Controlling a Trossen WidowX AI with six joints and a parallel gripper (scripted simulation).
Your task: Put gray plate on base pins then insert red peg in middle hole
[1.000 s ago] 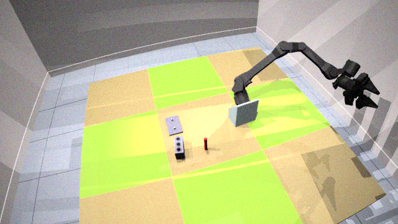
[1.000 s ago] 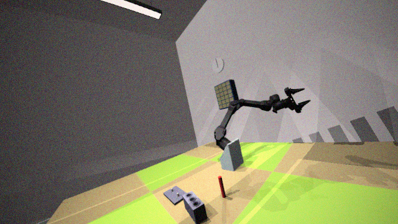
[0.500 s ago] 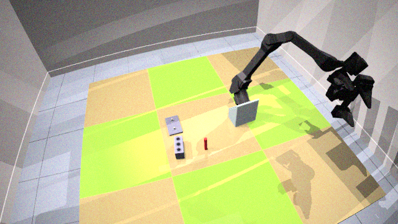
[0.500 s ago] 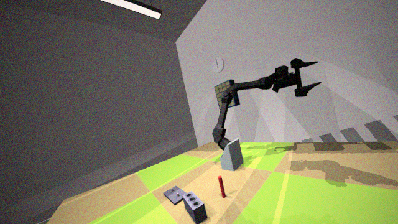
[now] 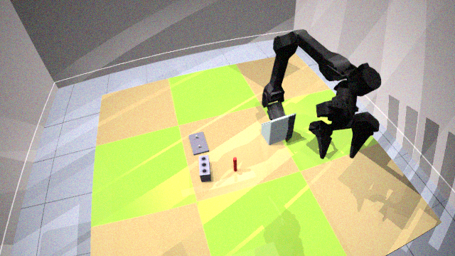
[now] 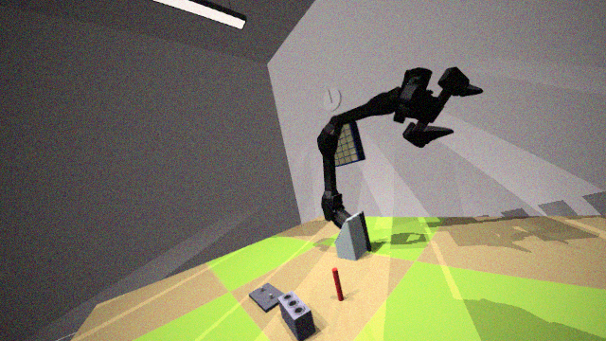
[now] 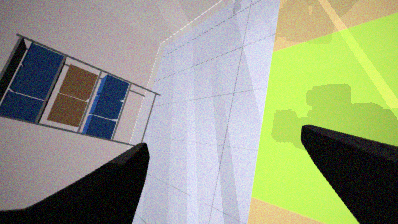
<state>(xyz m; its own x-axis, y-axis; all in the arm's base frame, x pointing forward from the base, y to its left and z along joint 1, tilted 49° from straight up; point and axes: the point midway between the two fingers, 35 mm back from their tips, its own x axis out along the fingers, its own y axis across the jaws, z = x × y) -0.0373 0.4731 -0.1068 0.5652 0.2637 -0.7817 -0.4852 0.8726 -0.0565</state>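
Right now the gray plate is 31 cm ahead of my gripper tip, 31 cm to the right of it and 34 cm below it. Also, from my gripper tip: red peg 19 cm ahead, 29 cm to the right, 34 cm below.
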